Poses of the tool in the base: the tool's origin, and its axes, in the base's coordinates. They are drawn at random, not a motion.
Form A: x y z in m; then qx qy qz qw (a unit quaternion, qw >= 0).
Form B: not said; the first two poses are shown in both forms.
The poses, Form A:
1: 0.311, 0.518, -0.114, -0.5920, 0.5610, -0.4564, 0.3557
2: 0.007, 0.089, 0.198, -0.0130, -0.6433, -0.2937, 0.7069
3: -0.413, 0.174, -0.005, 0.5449, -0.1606, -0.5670, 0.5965
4: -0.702, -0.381, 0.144, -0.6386, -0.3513, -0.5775, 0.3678
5: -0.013, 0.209, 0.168, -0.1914, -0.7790, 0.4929, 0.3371
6: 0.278, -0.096, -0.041, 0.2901, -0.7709, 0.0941, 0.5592
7: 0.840, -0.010, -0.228, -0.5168, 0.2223, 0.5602, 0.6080
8: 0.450, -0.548, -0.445, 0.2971, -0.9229, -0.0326, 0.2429
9: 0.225, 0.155, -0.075, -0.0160, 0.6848, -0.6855, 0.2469
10: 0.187, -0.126, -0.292, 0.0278, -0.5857, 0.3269, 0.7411
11: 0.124, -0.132, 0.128, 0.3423, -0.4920, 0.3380, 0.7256
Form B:
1:
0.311, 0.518, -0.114
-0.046, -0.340, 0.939
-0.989, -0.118, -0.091
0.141, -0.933, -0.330

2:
0.007, 0.089, 0.198
0.000, 0.432, -0.902
-0.399, 0.827, 0.396
0.917, 0.360, 0.172

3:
-0.413, 0.174, -0.005
0.305, 0.501, -0.810
-0.851, -0.237, -0.468
-0.426, 0.832, 0.355

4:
-0.702, -0.381, 0.144
0.086, 0.873, 0.479
0.024, -0.483, 0.876
0.996, -0.064, -0.062

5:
-0.013, 0.209, 0.168
-0.699, -0.034, -0.714
0.630, 0.441, -0.639
0.336, -0.897, -0.287

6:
0.278, -0.096, -0.041
-0.206, -0.553, -0.808
-0.342, 0.814, -0.470
0.917, 0.179, -0.357

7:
0.840, -0.010, -0.228
0.274, -0.911, -0.309
0.451, -0.162, 0.878
-0.849, -0.379, 0.367

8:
0.450, -0.548, -0.445
-0.705, -0.533, -0.468
-0.564, 0.821, -0.084
0.429, 0.204, -0.880

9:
0.225, 0.155, -0.075
-0.878, 0.317, 0.360
-0.360, 0.060, -0.931
-0.316, -0.947, 0.062

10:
0.187, -0.126, -0.292
0.100, -0.517, -0.850
0.452, 0.785, -0.424
0.886, -0.342, 0.312

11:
0.124, -0.132, 0.128
0.287, -0.827, -0.483
0.154, 0.537, -0.829
0.945, 0.164, 0.282

